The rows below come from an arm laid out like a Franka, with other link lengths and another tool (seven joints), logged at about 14 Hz.
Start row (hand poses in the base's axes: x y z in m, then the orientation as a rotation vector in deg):
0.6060 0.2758 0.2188 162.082 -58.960 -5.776
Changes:
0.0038 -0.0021 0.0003 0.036 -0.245 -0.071
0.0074 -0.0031 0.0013 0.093 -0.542 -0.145
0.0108 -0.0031 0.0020 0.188 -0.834 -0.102
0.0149 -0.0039 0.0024 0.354 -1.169 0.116
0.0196 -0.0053 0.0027 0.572 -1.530 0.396
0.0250 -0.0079 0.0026 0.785 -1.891 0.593
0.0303 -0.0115 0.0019 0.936 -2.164 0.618
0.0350 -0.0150 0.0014 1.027 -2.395 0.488
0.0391 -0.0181 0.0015 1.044 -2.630 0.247
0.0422 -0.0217 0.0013 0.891 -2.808 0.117
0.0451 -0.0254 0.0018 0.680 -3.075 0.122
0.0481 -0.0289 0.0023 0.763 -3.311 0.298
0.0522 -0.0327 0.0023 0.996 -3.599 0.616
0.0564 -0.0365 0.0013 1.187 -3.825 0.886
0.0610 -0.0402 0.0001 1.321 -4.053 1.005
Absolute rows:
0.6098 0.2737 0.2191 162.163 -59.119 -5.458
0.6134 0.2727 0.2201 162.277 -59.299 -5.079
0.6168 0.2727 0.2208 162.481 -59.319 -4.714
0.6209 0.2719 0.2212 162.847 -59.114 -4.309
0.6256 0.2705 0.2215 163.297 -58.837 -3.888
0.6310 0.2679 0.2214 163.701 -58.676 -3.471
0.6363 0.2643 0.2207 163.937 -58.729 -3.162
0.6410 0.2608 0.2202 164.031 -58.983 -2.895
0.6451 0.2577 0.2203 164.003 -59.380 -2.593
0.6482 0.2541 0.2201 163.858 -59.565 -2.271
0.6511 0.2504 0.2206 163.753 -59.558 -1.779
0.6541 0.2469 0.2211 163.987 -59.370 -1.468
0.6582 0.2431 0.2211 164.441 -59.023 -1.148
0.6624 0.2393 0.2201 164.814 -58.721 -0.899
0.6670 0.2356 0.2189 165.062 -58.624 -0.630

